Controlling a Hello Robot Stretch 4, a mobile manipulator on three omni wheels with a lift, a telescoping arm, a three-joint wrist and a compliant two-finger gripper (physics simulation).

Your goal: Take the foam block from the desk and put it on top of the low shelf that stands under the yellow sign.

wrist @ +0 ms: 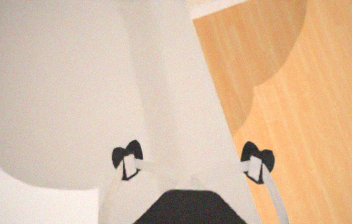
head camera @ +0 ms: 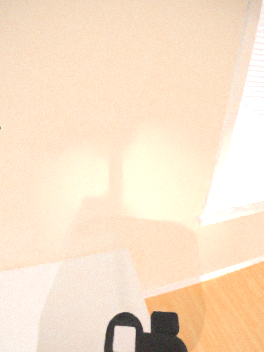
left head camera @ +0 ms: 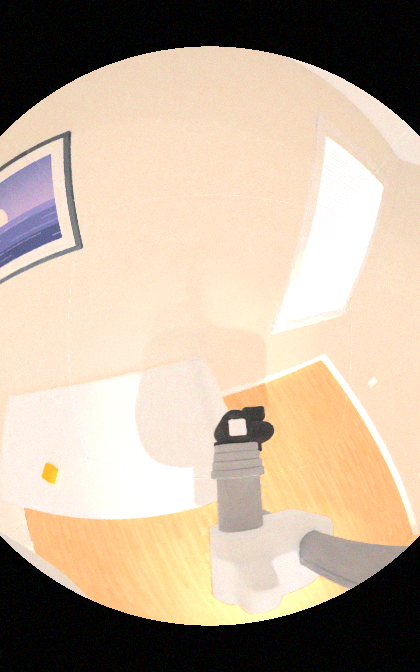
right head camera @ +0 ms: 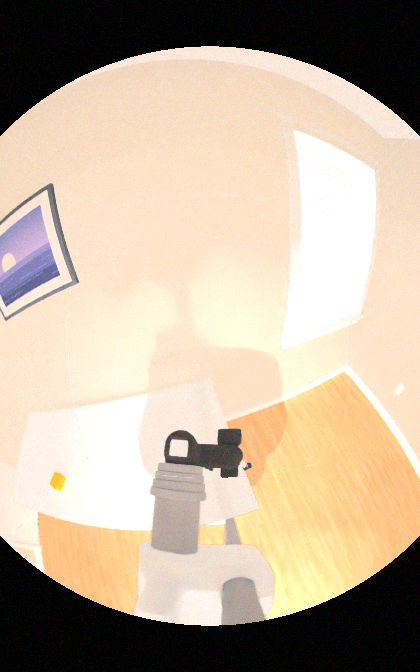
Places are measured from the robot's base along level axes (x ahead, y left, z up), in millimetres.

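Where they show: gripper, fingertip midpoint: [wrist: 190,153].
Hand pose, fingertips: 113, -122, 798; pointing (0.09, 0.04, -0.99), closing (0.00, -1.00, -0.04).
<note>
After its pixels a point has its place, as x, y, z.
The foam block [left head camera: 50,473] [right head camera: 58,481] is a small orange-yellow block on the left part of the white desk [left head camera: 100,445] [right head camera: 110,450]. It does not show in the wrist view. My gripper [wrist: 190,153] {113, -122, 798} is open, with nothing between its fingertips. In the wrist view it hangs above the right end of the desk, the right fingertip close to the desk's edge line. The block lies well to the left of the gripper. The low shelf and the yellow sign do not show in these views.
The wooden floor [left head camera: 320,425] [right head camera: 320,450] [wrist: 305,125] {149, -629, -36} lies to the right of the desk and in front of it. A wall stands behind the desk, with a framed picture [left head camera: 30,215] [right head camera: 35,260] and a bright window [head camera: 240,135] {856, -583, 1304} [left head camera: 332,230] [right head camera: 332,235].
</note>
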